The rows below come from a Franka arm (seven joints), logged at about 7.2 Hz.
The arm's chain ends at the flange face. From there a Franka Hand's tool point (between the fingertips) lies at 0.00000 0.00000 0.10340 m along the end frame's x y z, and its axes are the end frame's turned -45 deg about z.
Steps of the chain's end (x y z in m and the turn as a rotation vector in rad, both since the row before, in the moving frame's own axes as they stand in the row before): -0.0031 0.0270 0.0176 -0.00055 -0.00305 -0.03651; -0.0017 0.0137 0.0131 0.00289 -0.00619 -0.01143; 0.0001 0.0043 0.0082 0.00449 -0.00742 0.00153; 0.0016 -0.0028 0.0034 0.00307 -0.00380 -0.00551; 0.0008 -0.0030 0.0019 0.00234 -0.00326 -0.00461; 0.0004 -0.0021 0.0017 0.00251 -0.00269 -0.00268; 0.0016 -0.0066 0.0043 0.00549 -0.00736 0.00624
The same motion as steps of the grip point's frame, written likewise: -0.0216 0.0167 0.0176 0.00177 -0.00255 -0.03651; -0.0111 0.0078 0.0131 0.00642 -0.00233 -0.01143; -0.0032 0.0022 0.0082 0.00842 -0.00207 0.00153; 0.0031 -0.0014 0.0034 0.00486 -0.00052 -0.00551; 0.0026 -0.0020 0.0019 0.00396 -0.00065 -0.00461; 0.0018 -0.0016 0.0017 0.00368 -0.00013 -0.00268; 0.0057 -0.0045 0.0043 0.00909 -0.00132 0.00624
